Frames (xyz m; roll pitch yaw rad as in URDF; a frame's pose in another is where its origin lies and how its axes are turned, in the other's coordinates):
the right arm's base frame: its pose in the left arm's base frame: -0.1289 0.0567 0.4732 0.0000 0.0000 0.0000
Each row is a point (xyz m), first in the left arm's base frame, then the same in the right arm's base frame.
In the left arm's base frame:
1: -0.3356 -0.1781 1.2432
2: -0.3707 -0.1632 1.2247
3: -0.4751 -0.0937 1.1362
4: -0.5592 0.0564 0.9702
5: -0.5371 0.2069 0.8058
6: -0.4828 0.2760 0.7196
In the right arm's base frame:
1: -0.2067 -0.2348 0.7700
2: -0.2418 -0.2199 0.7515
3: -0.3462 -0.1504 0.6630
4: -0.4303 -0.0003 0.4970
5: -0.4082 0.1502 0.3326
6: -0.3539 0.2193 0.2464

